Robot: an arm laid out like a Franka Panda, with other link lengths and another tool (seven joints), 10 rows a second.
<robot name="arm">
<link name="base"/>
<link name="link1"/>
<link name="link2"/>
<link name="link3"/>
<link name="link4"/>
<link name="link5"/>
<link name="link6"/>
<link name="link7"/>
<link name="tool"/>
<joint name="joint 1" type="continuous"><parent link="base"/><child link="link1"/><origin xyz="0 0 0.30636" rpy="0 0 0"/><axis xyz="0 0 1"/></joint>
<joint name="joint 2" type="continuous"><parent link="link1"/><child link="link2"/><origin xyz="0 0 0" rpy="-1.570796 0 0"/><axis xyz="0 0 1"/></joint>
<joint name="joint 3" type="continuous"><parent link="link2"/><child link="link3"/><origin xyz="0 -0.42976 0" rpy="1.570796 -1.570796 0"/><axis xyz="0 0 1"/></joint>
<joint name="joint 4" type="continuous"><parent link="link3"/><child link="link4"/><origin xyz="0 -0.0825 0" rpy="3.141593 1.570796 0"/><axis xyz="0 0 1"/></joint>
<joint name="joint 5" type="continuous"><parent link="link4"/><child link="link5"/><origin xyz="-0.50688 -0.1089 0" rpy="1.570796 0 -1.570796"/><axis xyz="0 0 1"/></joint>
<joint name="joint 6" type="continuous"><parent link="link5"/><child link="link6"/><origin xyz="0 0 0" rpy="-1.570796 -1.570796 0"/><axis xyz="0 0 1"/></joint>
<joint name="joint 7" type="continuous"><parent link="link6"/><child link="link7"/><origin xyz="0 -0.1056 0" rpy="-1.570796 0 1.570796"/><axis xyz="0 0 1"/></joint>
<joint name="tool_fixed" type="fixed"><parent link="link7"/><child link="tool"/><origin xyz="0.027 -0.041 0.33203" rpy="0.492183 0 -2.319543"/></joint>
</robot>
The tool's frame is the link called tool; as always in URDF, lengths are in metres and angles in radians. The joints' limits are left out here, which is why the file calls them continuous.
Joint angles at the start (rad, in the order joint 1, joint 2, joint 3, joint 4, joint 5, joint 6, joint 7):
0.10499 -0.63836 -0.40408 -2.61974 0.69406 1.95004 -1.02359
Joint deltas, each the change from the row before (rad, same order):
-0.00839 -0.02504 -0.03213 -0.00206 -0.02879 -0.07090 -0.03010
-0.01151 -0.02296 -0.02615 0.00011 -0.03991 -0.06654 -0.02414
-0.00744 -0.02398 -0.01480 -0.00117 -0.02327 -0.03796 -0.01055
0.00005 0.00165 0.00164 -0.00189 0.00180 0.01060 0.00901
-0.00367 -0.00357 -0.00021 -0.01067 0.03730 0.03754 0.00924
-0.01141 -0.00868 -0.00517 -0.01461 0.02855 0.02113 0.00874
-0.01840 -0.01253 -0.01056 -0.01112 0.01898 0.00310 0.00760
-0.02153 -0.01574 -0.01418 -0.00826 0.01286 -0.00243 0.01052
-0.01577 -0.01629 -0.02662 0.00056 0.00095 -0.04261 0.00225
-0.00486 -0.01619 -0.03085 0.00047 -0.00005 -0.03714 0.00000
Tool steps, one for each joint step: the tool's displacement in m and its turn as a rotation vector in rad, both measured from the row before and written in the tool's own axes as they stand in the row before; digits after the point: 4 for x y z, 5 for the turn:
-0.0188 -0.0013 -0.0108 0.01751 -0.05071 -0.00737
-0.0190 0.0008 -0.0121 0.00294 -0.04825 -0.00701
-0.0125 -0.0029 -0.0073 0.00431 -0.02406 -0.00986
0.0023 0.0014 -0.0001 -0.00236 0.01154 0.00597
0.0103 -0.0036 0.0018 0.02783 0.04789 0.00102
0.0040 -0.0009 -0.0011 0.02884 0.04111 0.00953
0.0004 -0.0020 -0.0057 0.02936 0.03441 0.01139
0.0000 -0.0037 -0.0091 0.02897 0.03560 0.01101
-0.0094 -0.0068 -0.0086 0.03543 -0.00121 0.01419
-0.0091 -0.0068 -0.0062 0.03587 -0.00690 0.00917

